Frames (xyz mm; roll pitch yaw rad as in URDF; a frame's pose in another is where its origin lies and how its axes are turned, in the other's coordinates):
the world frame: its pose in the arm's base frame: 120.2 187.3 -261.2 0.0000 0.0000 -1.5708
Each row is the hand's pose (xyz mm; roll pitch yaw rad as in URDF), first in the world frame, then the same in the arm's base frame.
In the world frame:
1: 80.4 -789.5 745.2 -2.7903 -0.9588 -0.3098
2: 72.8 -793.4 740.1 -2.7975 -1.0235 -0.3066
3: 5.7 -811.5 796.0 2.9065 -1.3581 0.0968
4: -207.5 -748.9 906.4 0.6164 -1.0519 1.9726
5: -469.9 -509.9 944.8 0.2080 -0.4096 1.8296
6: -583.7 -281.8 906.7 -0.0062 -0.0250 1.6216
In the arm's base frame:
1: -669.3 106.9 484.0 -2.7903 -0.9588 -1.8806
2: -673.2 114.5 478.9 -2.7975 -1.0235 -1.8774
3: -691.3 181.6 534.8 2.9065 -1.3581 -1.4740
4: -628.7 394.8 645.2 0.6164 -1.0519 0.4018
5: -389.7 657.2 683.6 0.2080 -0.4096 0.2588
6: -161.6 771.0 645.5 -0.0062 -0.0250 0.0508

